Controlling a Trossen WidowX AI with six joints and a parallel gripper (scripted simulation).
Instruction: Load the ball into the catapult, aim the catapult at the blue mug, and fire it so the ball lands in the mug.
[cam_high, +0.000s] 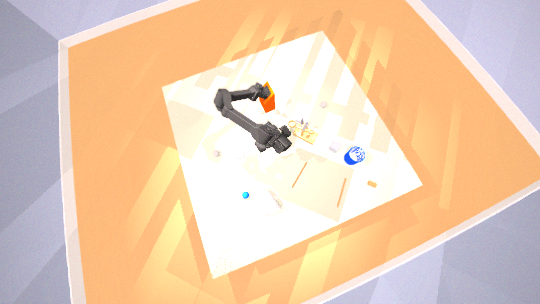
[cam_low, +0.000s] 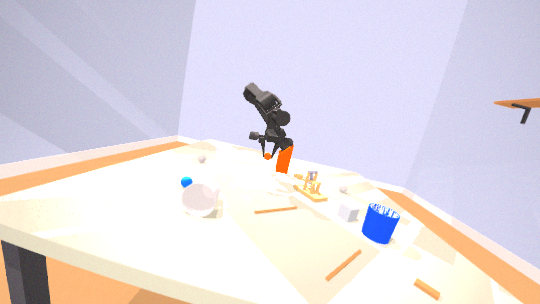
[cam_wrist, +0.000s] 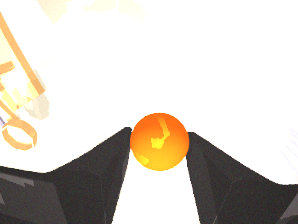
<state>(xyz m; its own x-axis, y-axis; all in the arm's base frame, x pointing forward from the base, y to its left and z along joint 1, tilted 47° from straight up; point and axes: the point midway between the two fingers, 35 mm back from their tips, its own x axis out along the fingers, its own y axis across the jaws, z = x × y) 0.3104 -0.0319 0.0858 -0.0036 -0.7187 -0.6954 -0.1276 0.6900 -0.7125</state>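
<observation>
The wooden catapult lies 210 mm to the left of my gripper tip, 80 mm below it and 60 mm behind it. Also, from my gripper tip: clear glass: 200 mm to the right, 100 mm below, 50 mm behind; orange ball: 10 mm above; blue ball: 260 mm to the right, 190 mm ahead, 110 mm below.
</observation>
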